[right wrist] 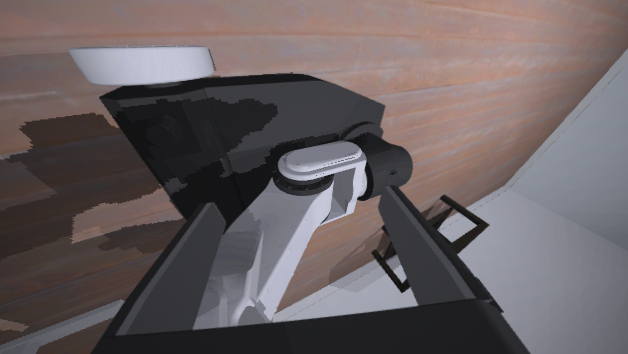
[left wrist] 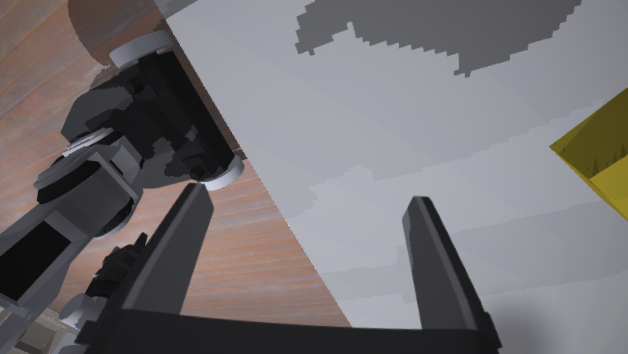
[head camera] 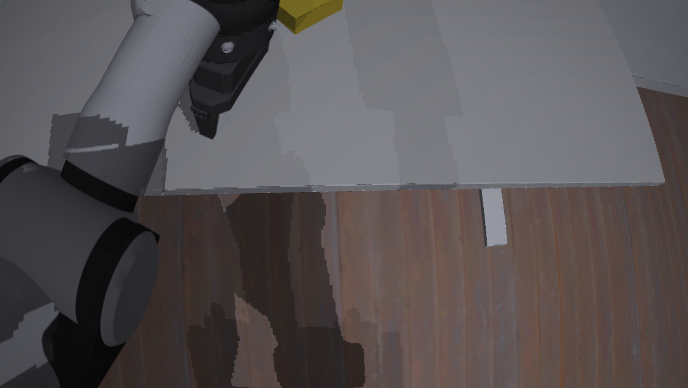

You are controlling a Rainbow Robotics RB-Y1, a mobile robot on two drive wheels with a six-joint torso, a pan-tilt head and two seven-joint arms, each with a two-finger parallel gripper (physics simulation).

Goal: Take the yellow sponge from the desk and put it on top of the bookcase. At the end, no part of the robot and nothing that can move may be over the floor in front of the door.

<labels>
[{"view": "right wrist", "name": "my right gripper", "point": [301,204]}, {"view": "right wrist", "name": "low black table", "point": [458,245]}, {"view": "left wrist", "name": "my left gripper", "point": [308,202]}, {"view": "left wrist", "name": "my right gripper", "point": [131,241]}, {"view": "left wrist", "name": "desk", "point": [344,118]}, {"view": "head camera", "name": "my left gripper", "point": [228,98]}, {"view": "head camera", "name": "desk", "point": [354,102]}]
</labels>
